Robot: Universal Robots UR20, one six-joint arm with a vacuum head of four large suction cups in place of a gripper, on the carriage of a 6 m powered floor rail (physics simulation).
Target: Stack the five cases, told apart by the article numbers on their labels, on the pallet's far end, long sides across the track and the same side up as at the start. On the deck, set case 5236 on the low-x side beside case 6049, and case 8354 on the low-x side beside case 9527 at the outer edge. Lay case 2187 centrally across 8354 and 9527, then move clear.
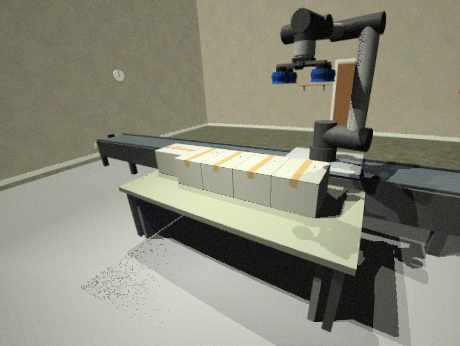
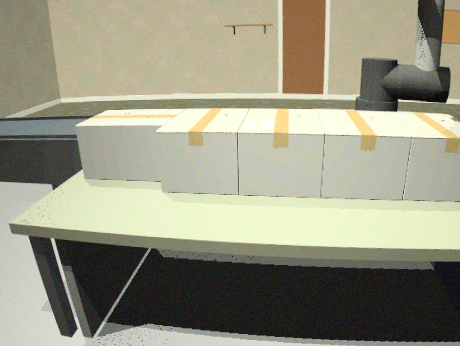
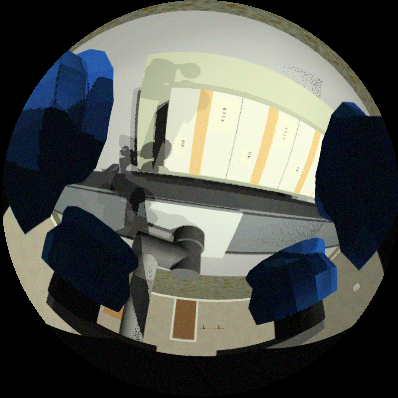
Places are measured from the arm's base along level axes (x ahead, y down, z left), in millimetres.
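Pixels of known places: end effector, tool point: (image 1: 303,82) (image 3: 206,220); arm's base, origin of the base link: (image 1: 322,158) (image 3: 189,235).
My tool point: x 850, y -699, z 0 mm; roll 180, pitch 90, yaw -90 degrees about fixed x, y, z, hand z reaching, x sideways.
Ahead of a thing's pixels: the offset from my tool point to its top centre. Level surfaces: height alone.
Five white cases stand in a row on the table. The right-end case {dx -33, dy +514, dz +22 mm} (image 1: 292,196) (image 2: 434,172) (image 3: 214,145) bears a label that seems to read 8354. Three more cases {dx -33, dy +514, dz -258 mm} (image 1: 251,187) {dx -33, dy +514, dz -538 mm} (image 1: 217,176) {dx -33, dy +514, dz -818 mm} (image 1: 190,172) follow beside it, tape strips across their tops. The far-left case {dx -80, dy +514, dz -1145 mm} (image 1: 167,162) (image 2: 120,152) is turned, its tape running the other way. The other article numbers are too small to read. My vacuum head (image 1: 303,75) (image 3: 199,215) hangs high above the row's right part, cups facing down, holding nothing. The pallet cannot be made out.
The pale green table {dy +739 mm} (image 1: 240,225) (image 2: 280,220) (image 3: 155,62) carries the cases. Behind it runs the floor rail (image 1: 130,140) (image 2: 30,127) (image 3: 285,235), with the arm's white carriage (image 3: 220,225) on it. A door (image 1: 344,95) (image 2: 303,50) (image 3: 185,320) is in the back wall.
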